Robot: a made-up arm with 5 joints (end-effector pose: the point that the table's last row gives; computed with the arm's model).
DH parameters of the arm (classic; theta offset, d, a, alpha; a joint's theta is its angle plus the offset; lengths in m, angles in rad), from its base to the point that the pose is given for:
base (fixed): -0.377 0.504 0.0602 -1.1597
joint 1: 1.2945 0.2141 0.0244 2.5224
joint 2: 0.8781 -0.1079 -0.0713 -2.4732
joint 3: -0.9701 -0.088 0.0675 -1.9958
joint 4: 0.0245 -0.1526 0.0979 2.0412
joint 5: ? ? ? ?
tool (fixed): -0.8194 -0.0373 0 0
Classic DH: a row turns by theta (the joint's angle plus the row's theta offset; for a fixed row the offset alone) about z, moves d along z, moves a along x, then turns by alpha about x.
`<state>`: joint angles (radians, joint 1 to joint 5).
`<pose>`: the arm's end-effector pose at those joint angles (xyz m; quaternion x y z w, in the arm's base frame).
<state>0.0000 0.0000 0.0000 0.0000 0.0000</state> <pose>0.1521 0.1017 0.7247 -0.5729 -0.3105 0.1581 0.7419</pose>
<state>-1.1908 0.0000 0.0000 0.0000 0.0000</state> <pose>0.0109 0.1785 0.6800 -0.7599 -0.4533 -0.2505 0.3928</pose>
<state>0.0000 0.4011 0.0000 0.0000 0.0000</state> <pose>0.0884 0.0895 0.7114 -0.5701 -0.4323 0.0052 0.6986</pose>
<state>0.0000 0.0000 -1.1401 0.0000 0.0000</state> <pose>-0.0836 0.1124 0.7118 -0.6597 -0.3067 -0.3723 0.5763</pose>
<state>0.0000 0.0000 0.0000 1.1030 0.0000</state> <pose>0.0845 0.0077 0.6485 -0.3899 0.0373 -0.1833 0.9017</pose>
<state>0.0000 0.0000 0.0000 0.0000 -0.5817</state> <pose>0.1538 0.0777 0.7447 -0.6425 -0.3086 -0.1187 0.6913</pose>
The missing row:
joint 5: 1.5479 0.0348 0.0457 -0.916
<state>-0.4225 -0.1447 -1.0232 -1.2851 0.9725</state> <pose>-0.0195 0.2686 0.6199 -0.8734 -0.0617 0.4101 0.2553</pose>
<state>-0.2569 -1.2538 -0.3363 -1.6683 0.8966</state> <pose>0.1434 0.2608 0.7165 -0.1549 -0.1203 0.9804 0.0196</pose>
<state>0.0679 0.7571 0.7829 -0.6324 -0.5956</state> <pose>0.1431 0.2184 0.7383 -0.4948 -0.7100 0.1181 0.4869</pose>
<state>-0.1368 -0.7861 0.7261 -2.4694 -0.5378</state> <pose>0.1023 0.2315 0.7496 0.2352 -0.7653 0.5485 0.2411</pose>
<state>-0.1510 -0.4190 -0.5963 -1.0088 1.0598</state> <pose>0.0501 0.2160 0.7216 -0.5741 -0.1227 0.7390 0.3307</pose>
